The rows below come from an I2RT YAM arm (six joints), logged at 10 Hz.
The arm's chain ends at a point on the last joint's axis. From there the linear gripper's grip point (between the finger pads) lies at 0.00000 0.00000 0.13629 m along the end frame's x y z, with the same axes.
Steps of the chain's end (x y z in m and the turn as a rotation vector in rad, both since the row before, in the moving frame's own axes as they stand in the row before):
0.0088, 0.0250, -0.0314, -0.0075, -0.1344, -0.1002
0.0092, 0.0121, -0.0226, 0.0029, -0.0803, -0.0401
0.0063, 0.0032, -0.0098, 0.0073, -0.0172, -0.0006
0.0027, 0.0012, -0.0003, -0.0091, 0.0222, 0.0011
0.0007, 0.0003, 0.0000, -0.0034, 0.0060, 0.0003
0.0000, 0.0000, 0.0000, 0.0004, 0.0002, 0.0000
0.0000, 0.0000, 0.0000, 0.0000, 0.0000, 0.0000
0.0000, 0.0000, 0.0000, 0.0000, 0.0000, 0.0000
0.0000, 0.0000, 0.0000, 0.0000, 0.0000, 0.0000
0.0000, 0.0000, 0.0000, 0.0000, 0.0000, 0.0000
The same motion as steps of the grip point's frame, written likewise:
-0.0094, 0.0269, -0.0326, -0.0075, -0.1344, -0.1002
-0.0017, 0.0119, -0.0230, 0.0029, -0.0803, -0.0401
0.0040, 0.0022, -0.0098, 0.0073, -0.0172, -0.0006
0.0057, 0.0024, -0.0003, -0.0091, 0.0222, 0.0011
0.0015, 0.0008, 0.0000, -0.0034, 0.0060, 0.0003
0.0000, -0.0001, 0.0000, 0.0004, 0.0002, 0.0000
0.0000, 0.0000, 0.0000, 0.0000, 0.0000, 0.0000
0.0000, 0.0000, 0.0000, 0.0000, 0.0000, 0.0000
0.0000, 0.0000, 0.0000, 0.0000, 0.0000, 0.0000
0.0000, 0.0000, 0.0000, 0.0000, 0.0000, 0.0000

